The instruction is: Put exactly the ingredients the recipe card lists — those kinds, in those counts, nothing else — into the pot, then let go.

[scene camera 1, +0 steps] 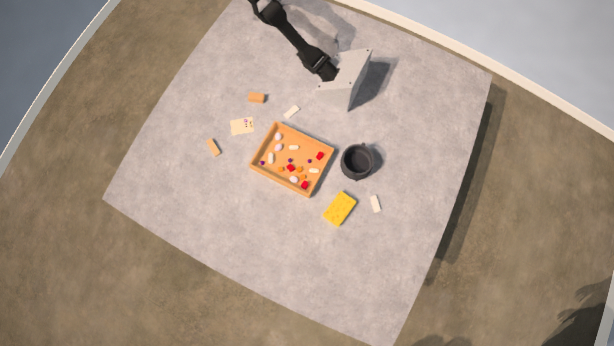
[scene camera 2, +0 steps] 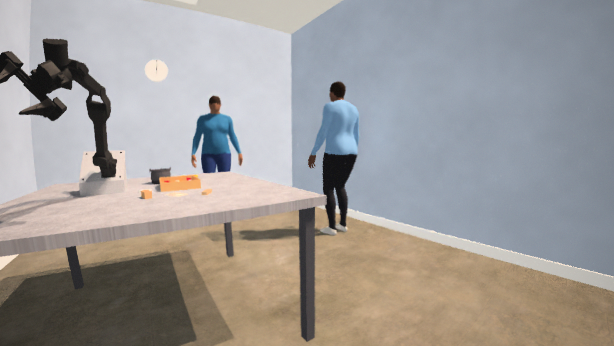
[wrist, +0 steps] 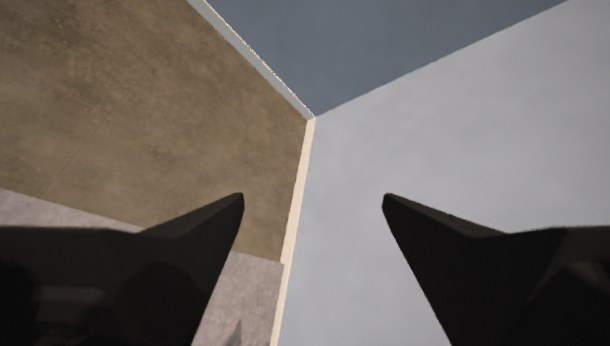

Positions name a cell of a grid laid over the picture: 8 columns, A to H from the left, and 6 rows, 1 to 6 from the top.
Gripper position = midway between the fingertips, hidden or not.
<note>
In view: the gripper (wrist: E4), a dark pot (scene camera 1: E3) and an orange tray (scene camera 1: E3).
The wrist view misses the dark pot: it is out of frame.
</note>
